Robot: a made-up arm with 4 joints.
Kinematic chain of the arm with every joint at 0, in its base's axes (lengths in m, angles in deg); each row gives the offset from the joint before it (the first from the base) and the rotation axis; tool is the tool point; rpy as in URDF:
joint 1: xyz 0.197 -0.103 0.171 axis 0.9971 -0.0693 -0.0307
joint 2: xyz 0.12 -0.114 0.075 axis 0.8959 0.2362 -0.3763
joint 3: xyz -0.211 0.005 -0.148 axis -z
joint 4: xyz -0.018 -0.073 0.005 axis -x
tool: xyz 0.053 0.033 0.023 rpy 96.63 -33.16 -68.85
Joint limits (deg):
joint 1: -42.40..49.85
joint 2: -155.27..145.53
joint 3: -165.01..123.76
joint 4: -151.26..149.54
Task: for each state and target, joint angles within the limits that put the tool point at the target. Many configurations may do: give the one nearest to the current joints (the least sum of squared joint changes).
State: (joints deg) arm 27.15 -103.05 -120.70 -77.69
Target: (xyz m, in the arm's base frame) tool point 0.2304 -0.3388 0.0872
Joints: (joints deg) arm 13.27 -73.80 -111.59 -78.71
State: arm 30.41 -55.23 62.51 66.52
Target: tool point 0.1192 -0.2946 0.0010
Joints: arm 24.43 -22.86 61.79 59.31
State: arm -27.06 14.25 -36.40 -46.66
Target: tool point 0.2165 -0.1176 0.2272
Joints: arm 18.47 58.87 -72.39 -89.36
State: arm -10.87 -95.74 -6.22 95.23
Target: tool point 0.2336 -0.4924 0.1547
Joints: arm 12.07 -72.79 26.65 105.67
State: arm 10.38 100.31 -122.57 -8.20
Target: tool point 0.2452 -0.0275 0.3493
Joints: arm -20.37 95.57 -93.96 -42.77
